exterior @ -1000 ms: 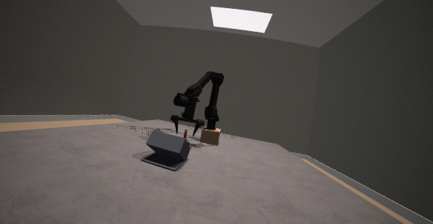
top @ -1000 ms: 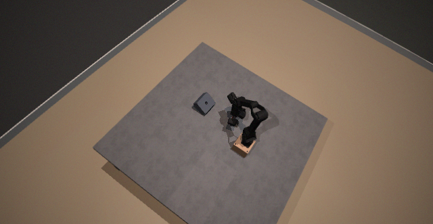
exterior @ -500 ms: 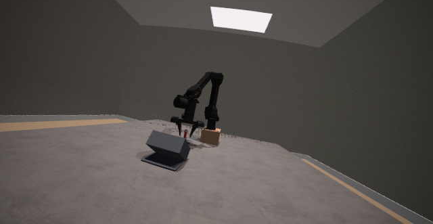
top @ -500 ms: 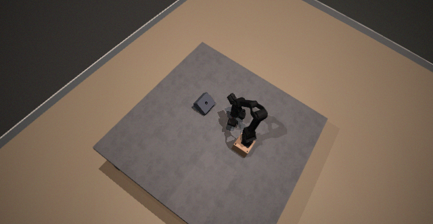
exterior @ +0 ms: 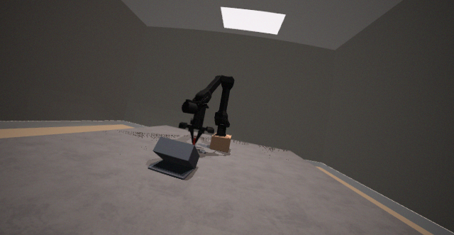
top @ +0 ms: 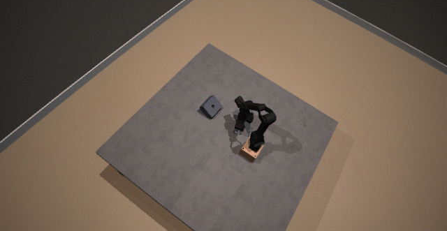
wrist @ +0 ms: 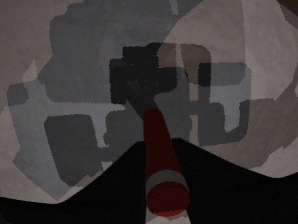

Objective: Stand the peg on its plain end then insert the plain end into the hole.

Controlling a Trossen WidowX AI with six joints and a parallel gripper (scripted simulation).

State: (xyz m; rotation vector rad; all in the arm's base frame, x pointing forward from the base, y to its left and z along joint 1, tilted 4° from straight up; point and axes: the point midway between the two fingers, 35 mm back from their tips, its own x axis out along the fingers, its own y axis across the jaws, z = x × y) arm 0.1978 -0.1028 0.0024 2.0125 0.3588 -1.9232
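The sloped panel lies 24 cm ahead of my gripper tip, 4 cm to the left of it and 1 cm above it. The rest, counted from my gripper tip: peg 2 cm above.
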